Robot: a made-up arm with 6 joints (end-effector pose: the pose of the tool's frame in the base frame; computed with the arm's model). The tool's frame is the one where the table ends.
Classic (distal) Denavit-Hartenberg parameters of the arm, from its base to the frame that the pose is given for. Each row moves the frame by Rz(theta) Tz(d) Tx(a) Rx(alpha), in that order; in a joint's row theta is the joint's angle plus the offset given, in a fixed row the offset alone. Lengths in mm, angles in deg.
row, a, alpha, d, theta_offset
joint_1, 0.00, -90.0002, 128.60, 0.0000
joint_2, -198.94, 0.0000, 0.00, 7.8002
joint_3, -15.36, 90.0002, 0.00, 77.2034
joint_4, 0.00, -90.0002, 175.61, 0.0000
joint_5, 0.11, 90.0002, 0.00, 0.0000
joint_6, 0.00, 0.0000, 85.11, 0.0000
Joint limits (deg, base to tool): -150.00..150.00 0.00..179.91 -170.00..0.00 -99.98..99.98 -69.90..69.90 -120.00..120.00
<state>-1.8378 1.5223 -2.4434 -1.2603 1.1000 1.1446</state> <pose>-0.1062 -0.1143 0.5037 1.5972 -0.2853 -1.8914</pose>
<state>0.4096 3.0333 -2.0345 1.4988 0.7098 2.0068</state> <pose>0.3035 0.1922 -0.0598 -2.2481 -0.3339 -0.3412</pose>
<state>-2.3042 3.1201 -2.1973 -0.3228 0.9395 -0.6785</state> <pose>-0.2251 -0.2172 -0.0950 -1.8601 -2.1918 -0.2644</pose>
Working (the frame after each row of the table, in the pose's form):
after joint_1: 0.0000 0.0000 0.1286 -0.7679 1.7256 -1.7256
after joint_2: -0.1323 -0.1468 0.1058 1.5157 0.5729 0.7425
after joint_3: -0.1399 -0.1553 0.1161 2.4548 1.0924 -0.9454
after joint_4: -0.2188 -0.2428 -0.0141 1.1219 1.3987 0.2669
after joint_5: -0.2187 -0.2427 -0.0141 -2.4515 -1.4292 -0.1247

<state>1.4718 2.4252 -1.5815 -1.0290 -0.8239 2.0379</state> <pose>-0.0167 0.3723 0.1120 0.8962 -2.0711 -1.8270</pose>
Working (the frame after each row of the table, in the pose's form):
after joint_1: 0.0000 0.0000 0.1286 -1.2544 -1.1360 1.1360
after joint_2: 0.0164 0.1656 0.2377 1.6014 -0.9703 -1.6895
after joint_3: 0.0175 0.1761 0.2488 -1.6415 1.8126 0.7079
after joint_4: 0.0301 0.3031 0.1283 2.3116 -0.3717 -0.6913
after joint_5: 0.0302 0.3032 0.1282 -1.8719 0.2704 1.0505

